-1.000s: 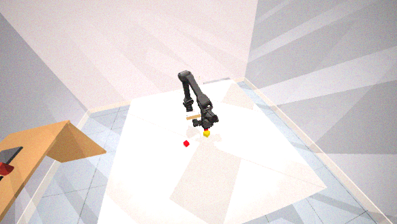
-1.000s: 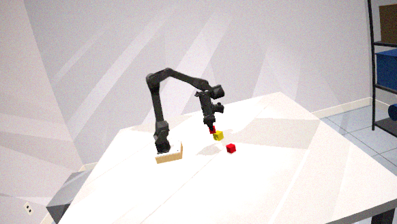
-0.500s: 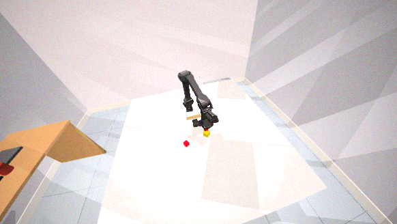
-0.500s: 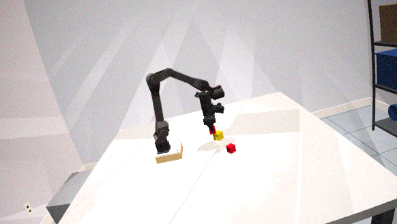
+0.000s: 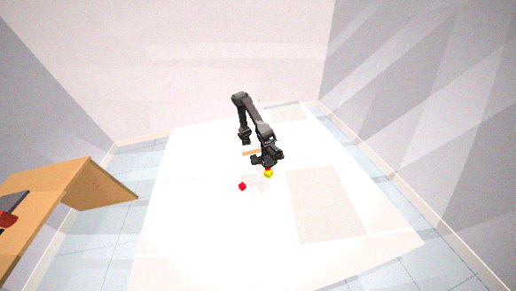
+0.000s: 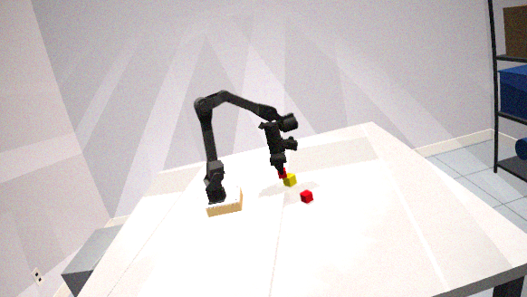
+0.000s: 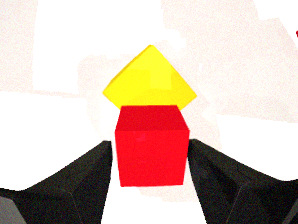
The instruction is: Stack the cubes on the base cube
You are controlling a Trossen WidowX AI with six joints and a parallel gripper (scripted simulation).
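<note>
Right now the red cube is right at my gripper tip. The rest, counted from my gripper tip: yellow cube (20 mm ahead, 40 mm below).
</note>
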